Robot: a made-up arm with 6 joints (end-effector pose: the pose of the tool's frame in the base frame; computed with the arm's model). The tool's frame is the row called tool.
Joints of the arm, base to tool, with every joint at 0 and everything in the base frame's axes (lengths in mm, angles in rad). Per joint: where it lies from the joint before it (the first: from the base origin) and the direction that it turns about. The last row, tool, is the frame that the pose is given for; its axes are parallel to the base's.
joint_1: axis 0 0 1 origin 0 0 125.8
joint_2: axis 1 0 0 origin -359.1 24 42.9
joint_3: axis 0 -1 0 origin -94.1 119 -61.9
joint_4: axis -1 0 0 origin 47.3 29.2 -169.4
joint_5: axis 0 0 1 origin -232.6 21.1 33.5
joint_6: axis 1 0 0 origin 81.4 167.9 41.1
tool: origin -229 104.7 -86.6
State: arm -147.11 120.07 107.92 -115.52 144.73 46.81
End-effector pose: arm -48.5 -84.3 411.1 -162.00 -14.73 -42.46
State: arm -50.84 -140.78 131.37 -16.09 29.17 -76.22
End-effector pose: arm -240.2 -120.6 197.3 -86.68 47.27 129.58
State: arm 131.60 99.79 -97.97 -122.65 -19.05 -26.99
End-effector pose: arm 333.0 -141.0 178.2 179.99 -19.04 -113.15
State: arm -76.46 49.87 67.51 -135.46 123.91 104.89
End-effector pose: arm 478.3 248.9 -28.7 -53.18 39.87 115.37
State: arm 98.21 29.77 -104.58 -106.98 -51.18 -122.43
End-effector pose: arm 65.9 -410.4 363.5 122.44 14.53 -106.56
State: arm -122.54 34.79 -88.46 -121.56 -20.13 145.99
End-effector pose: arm 136.6 591.8 271.8 13.60 42.42 -11.26
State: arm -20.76 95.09 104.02 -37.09 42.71 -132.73
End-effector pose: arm -86.4 404.0 268.4 -0.89 -28.98 -151.84
